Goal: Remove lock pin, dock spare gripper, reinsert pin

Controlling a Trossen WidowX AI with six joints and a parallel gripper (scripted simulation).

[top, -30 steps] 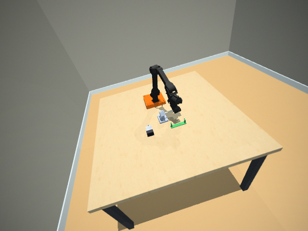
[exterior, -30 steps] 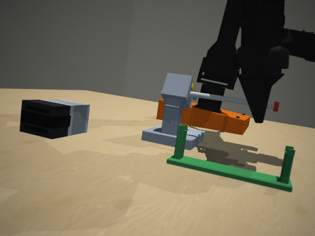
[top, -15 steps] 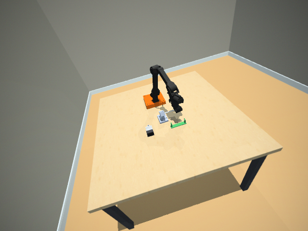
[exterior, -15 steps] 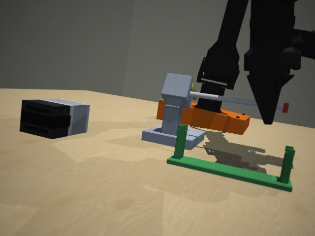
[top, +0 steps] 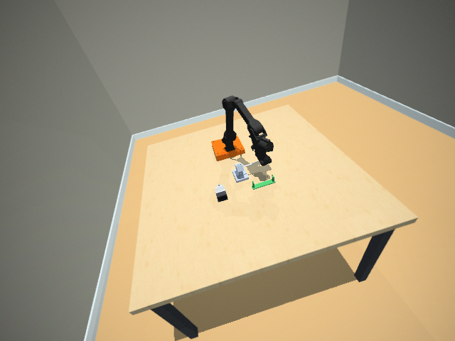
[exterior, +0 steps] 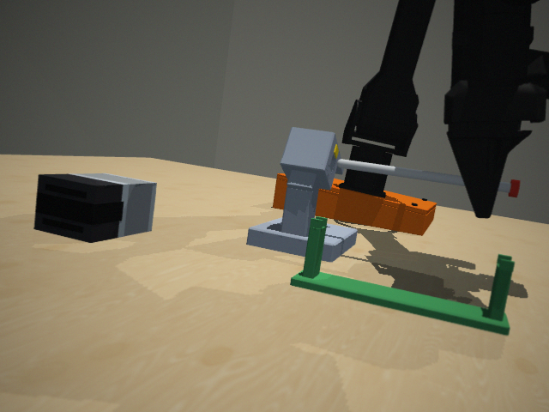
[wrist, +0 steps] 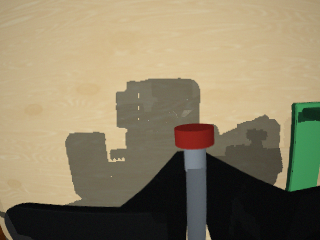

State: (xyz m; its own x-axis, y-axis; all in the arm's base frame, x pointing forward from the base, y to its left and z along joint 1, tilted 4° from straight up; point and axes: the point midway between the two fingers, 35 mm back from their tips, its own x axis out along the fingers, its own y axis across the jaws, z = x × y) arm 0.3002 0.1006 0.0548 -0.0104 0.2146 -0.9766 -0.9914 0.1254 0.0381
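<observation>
Now: gripper tip 100 mm short of the green rack, 60 mm to the left of it and 30 mm above it. Round my gripper tip: grey mount: 150 mm to the right, 30 mm behind, 10 mm below; spare gripper: 310 mm to the right, 40 mm ahead, 30 mm below.
</observation>
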